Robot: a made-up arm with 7 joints. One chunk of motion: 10 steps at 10 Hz.
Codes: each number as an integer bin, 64 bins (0 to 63) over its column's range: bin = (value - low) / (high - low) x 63, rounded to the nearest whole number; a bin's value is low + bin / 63 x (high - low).
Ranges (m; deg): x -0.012..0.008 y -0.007..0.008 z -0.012..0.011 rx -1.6..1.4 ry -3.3..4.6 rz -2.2..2
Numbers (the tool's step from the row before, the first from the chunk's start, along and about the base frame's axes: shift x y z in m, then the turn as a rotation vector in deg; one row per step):
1: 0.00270 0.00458 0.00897 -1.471 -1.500 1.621
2: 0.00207 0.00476 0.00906 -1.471 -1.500 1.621
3: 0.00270 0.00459 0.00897 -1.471 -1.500 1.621
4: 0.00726 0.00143 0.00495 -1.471 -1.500 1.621
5: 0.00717 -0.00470 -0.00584 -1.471 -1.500 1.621
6: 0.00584 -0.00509 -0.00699 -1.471 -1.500 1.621
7: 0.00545 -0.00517 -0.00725 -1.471 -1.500 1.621
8: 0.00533 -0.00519 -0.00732 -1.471 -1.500 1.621
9: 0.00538 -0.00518 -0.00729 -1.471 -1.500 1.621
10: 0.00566 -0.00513 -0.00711 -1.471 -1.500 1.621
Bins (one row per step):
1: 46 49 57 3 14 57
2: 44 49 58 3 14 57
3: 46 49 57 3 14 57
4: 61 35 46 3 14 57
5: 60 10 17 3 14 57
6: 56 8 14 3 14 57
7: 55 8 13 3 14 57
8: 55 8 13 3 14 57
9: 55 8 13 3 14 57
10: 56 8 13 3 14 57

